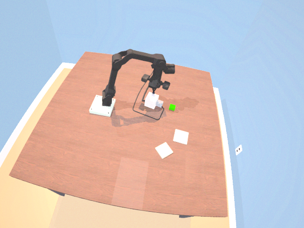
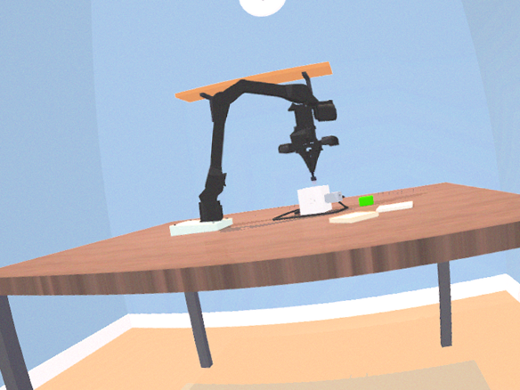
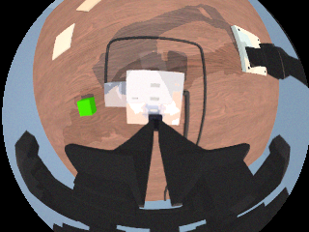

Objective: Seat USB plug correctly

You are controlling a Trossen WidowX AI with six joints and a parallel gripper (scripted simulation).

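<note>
Right now the small usb plug is 20 mm below my gripper tip. From my gripper tip the other things lie so: small green block (150 mm ahead, 50 mm to the right, 110 mm below).
</note>
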